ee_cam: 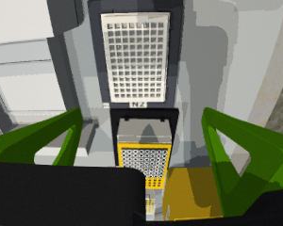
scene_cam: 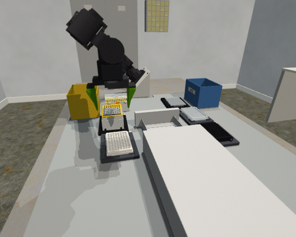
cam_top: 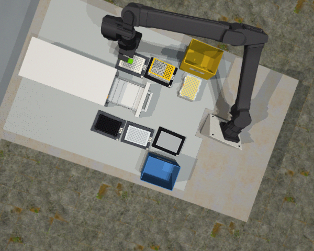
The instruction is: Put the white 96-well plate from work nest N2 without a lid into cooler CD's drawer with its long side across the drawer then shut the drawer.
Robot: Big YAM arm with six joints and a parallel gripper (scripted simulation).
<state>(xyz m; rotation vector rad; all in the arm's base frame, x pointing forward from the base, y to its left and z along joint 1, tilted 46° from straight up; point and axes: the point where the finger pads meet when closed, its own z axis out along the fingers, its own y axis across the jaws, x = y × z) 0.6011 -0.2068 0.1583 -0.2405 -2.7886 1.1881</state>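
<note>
The white 96-well plate is 1 cm to the left of my hand and 14 cm below it. From my hand the other things lie so: cooler CD: 15 cm ahead, 17 cm to the left, 12 cm below; cooler's drawer: 2 cm ahead, 19 cm to the left, 13 cm below; tip box: 18 cm behind, 1 cm to the left, 10 cm below.
</note>
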